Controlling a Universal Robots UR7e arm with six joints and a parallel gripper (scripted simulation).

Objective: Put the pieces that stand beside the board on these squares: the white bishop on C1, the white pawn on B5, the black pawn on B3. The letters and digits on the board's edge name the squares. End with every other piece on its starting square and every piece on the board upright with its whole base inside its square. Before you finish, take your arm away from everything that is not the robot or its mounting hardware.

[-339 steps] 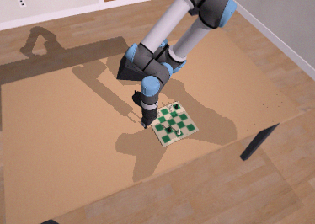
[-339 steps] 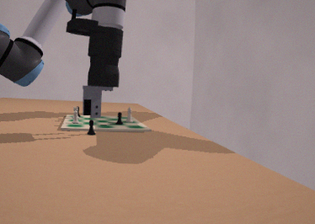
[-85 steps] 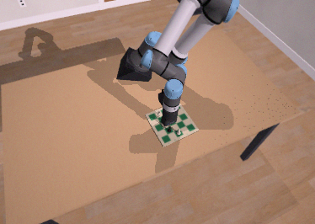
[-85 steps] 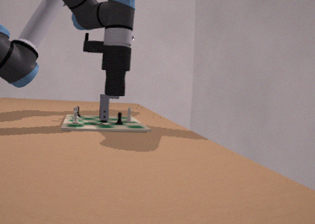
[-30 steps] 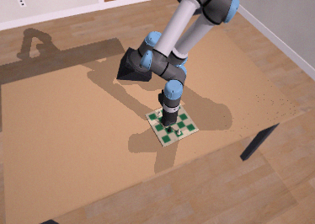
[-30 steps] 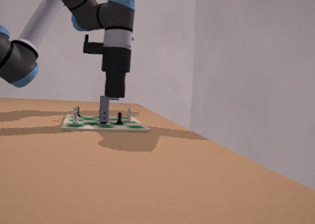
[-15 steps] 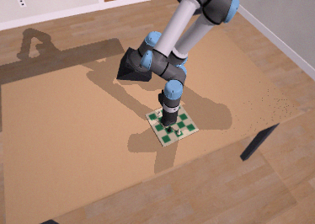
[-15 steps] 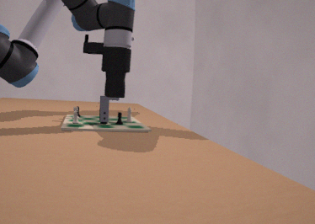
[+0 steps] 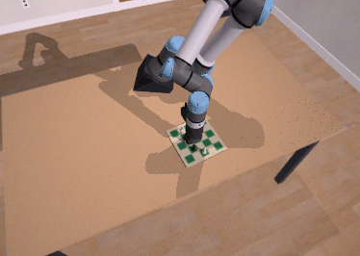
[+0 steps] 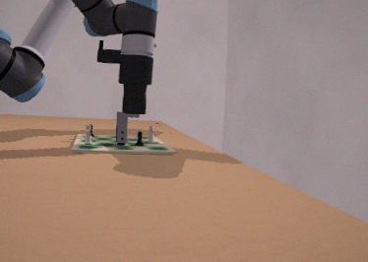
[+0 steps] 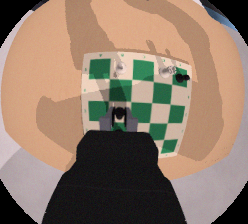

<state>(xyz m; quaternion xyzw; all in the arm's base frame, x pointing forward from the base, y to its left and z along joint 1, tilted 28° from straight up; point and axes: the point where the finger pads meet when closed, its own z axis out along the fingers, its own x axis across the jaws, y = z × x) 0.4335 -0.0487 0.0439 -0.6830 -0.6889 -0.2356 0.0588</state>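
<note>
My hand is 40 mm to the right of the chessboard and 30 mm above it. The rest, counted from my hand: white pawn: 80 mm behind, 10 mm below.
</note>
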